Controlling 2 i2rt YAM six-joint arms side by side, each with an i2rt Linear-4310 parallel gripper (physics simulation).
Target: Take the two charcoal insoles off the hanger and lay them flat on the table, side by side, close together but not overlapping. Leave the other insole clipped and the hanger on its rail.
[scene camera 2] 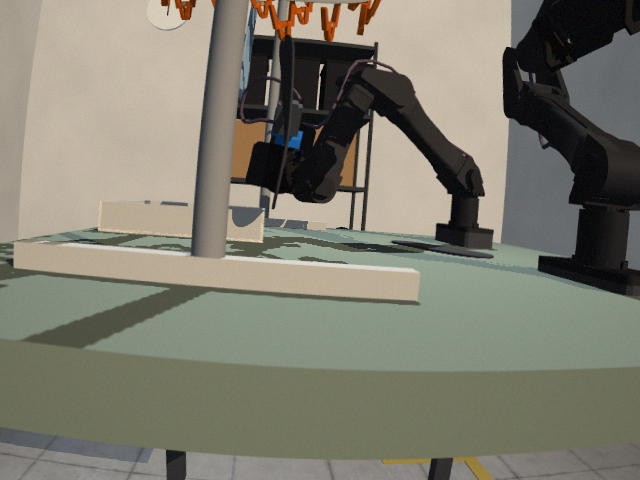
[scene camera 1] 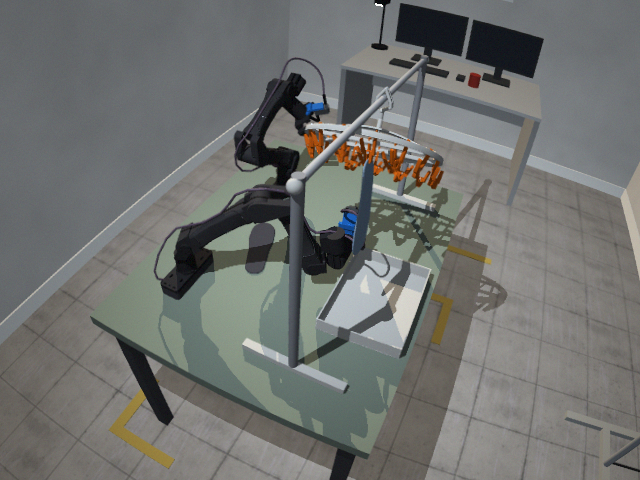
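One charcoal insole (scene camera 1: 260, 248) (scene camera 2: 444, 249) lies flat on the table near the base of my right arm. The other charcoal insole (scene camera 2: 287, 77) hangs edge-on below an orange clip. A light blue insole (scene camera 1: 363, 206) (scene camera 2: 249, 56) hangs from the hanger (scene camera 1: 382, 135), whose ring is strongly tilted on the rail (scene camera 1: 356, 121). My right gripper (scene camera 2: 285, 121) is at the hanging charcoal insole and looks shut on it; its fingertips are mostly hidden in both views. My left gripper (scene camera 1: 310, 122) is open and empty, beside the left end of the hanger ring.
A white tray (scene camera 1: 359, 339) (scene camera 2: 155, 219) stands on the table at the right in scene camera 1. Rail posts (scene camera 1: 295, 273) (scene camera 2: 216, 129) stand on long white feet (scene camera 1: 325, 378) (scene camera 2: 310, 280). Many orange clips hang around the ring. A desk with monitors stands behind.
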